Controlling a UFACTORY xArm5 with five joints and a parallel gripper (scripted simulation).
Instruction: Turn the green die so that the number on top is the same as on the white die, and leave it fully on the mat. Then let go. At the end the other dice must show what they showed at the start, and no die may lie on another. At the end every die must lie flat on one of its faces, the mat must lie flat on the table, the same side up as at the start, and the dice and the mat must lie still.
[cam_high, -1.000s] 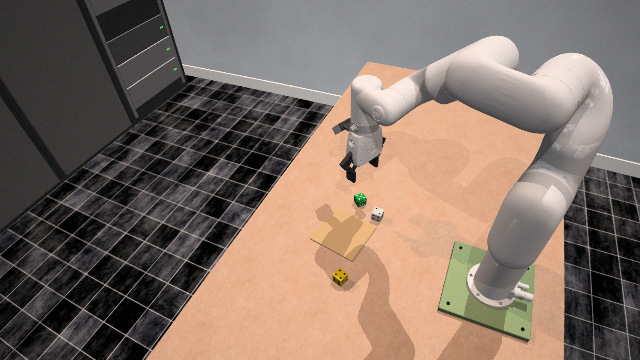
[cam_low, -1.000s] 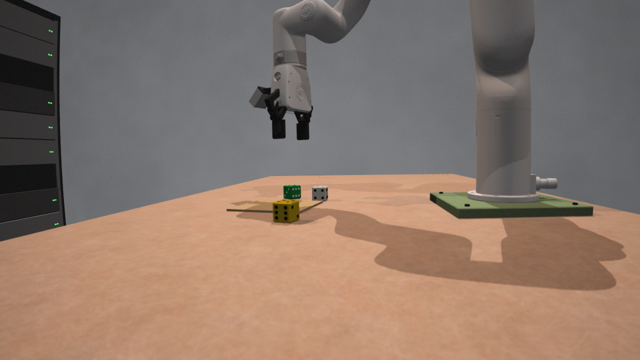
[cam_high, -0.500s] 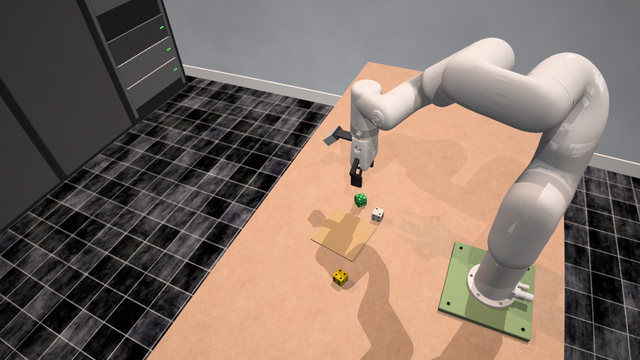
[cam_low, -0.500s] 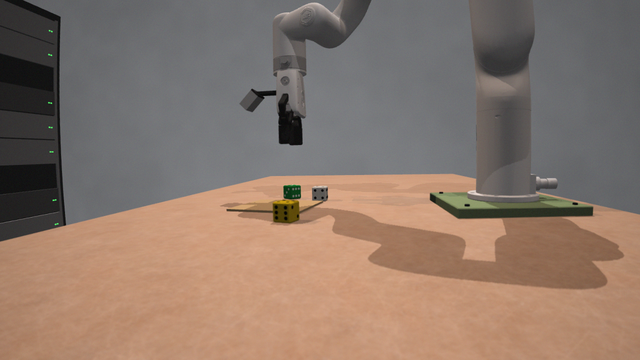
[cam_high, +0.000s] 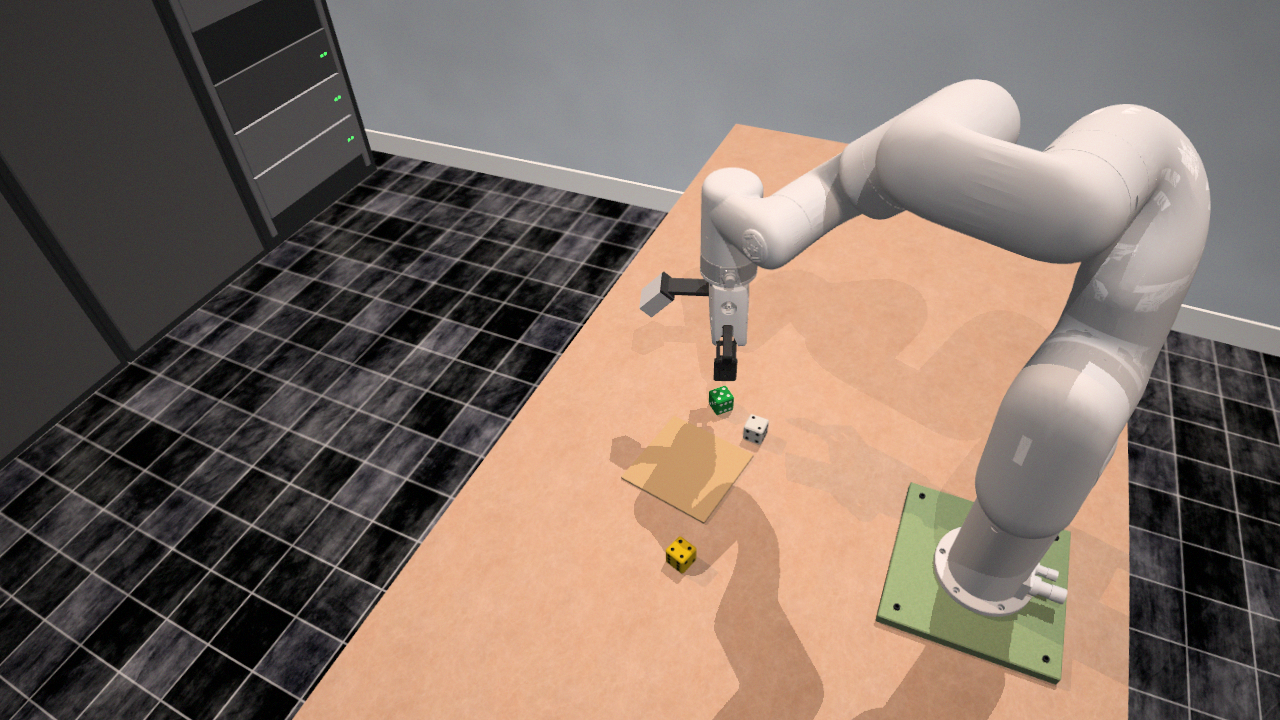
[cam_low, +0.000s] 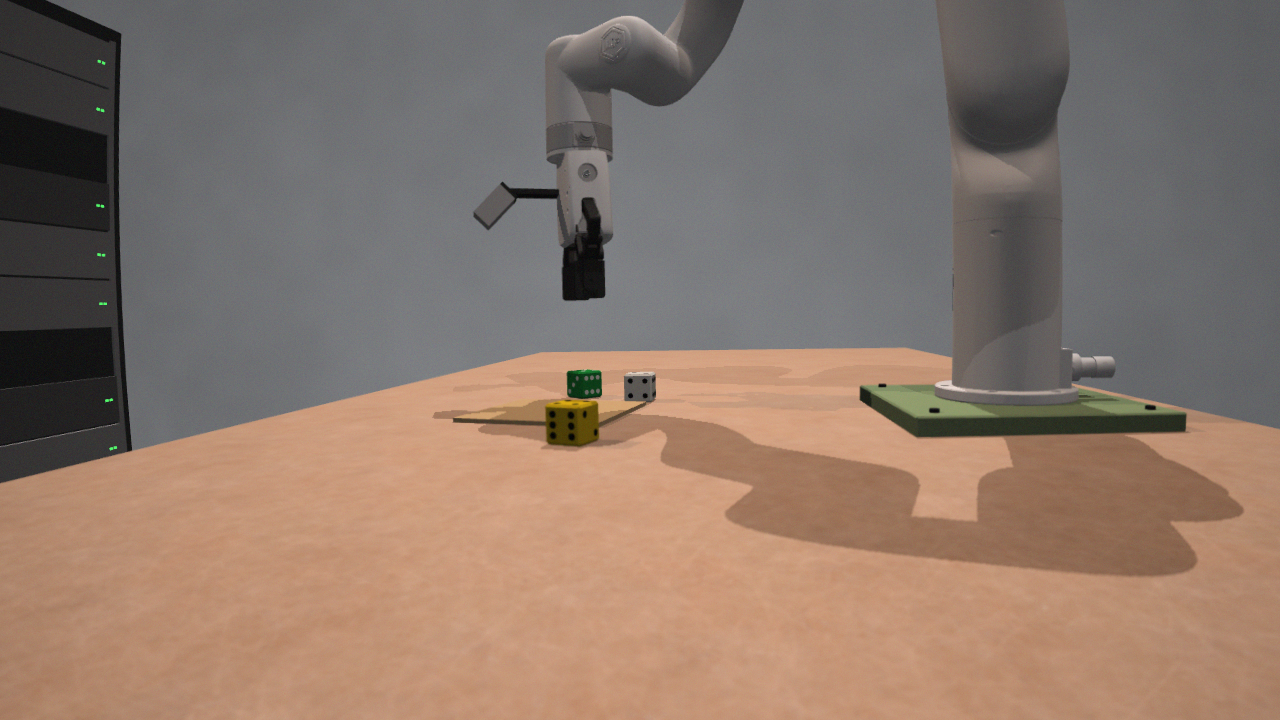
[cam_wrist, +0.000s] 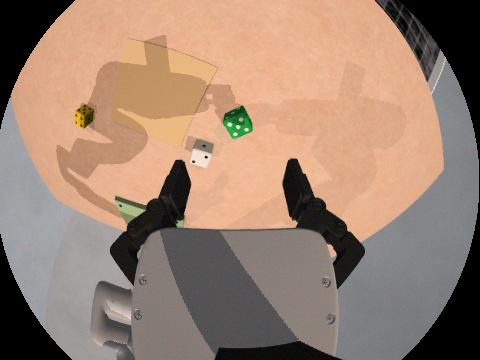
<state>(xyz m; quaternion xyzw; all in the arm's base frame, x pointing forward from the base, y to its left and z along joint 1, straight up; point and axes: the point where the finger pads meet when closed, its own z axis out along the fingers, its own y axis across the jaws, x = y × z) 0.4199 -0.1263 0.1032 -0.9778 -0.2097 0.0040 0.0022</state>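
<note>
The green die lies 11 cm below my hand. Round my hand: tan mat: 13 cm to the left, 12 cm below; white die: 7 cm behind, 3 cm to the left, 11 cm below; yellow die: 6 cm behind, 27 cm to the left, 11 cm below.
</note>
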